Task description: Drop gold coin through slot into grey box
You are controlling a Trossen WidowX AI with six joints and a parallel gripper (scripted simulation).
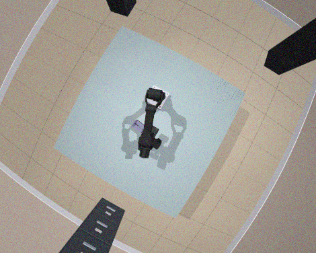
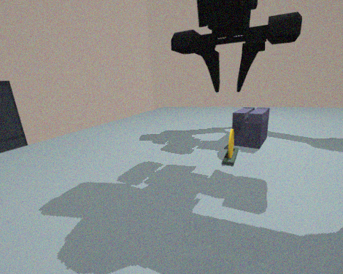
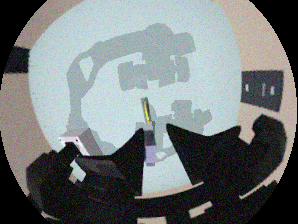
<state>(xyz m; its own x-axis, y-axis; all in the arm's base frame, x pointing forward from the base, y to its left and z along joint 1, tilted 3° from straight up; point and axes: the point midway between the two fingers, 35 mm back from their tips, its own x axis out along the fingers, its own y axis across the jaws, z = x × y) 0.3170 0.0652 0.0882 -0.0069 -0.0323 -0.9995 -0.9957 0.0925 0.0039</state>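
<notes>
My gripper tip is 1 cm past the gold coin, 1 cm to the left of it and 10 cm above it.
</notes>
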